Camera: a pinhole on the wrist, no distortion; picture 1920 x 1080 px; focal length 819.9 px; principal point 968.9 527.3 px. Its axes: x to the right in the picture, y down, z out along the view. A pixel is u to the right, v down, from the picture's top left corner.
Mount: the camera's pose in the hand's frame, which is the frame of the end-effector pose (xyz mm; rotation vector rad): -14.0 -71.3 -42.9 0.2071 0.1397 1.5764
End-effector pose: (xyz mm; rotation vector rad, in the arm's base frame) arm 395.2 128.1 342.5 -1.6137 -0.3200 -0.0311
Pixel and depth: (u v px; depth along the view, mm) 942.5 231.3 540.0
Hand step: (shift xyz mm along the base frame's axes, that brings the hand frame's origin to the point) 181.8 490.7 135.0
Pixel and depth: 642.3 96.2 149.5
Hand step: 47.2 104.0 146.4
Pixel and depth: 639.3 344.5 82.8
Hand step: -8.2 39.6 107.2
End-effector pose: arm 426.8 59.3 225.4 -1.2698 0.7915 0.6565
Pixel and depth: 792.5 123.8 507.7
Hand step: 415.1 349.4 -124.1
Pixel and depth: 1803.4 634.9 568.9
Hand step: -283.6 633.7 -241.3
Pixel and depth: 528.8 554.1 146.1
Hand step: 147.6 66.4 87.7
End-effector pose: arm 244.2 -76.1 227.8 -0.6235 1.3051 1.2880
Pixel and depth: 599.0 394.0 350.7
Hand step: 290.9 230.4 -117.0
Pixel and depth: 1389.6 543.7 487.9
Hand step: -11.9 472.9 82.3
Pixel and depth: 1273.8 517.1 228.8
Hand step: 49.8 180.2 10.7
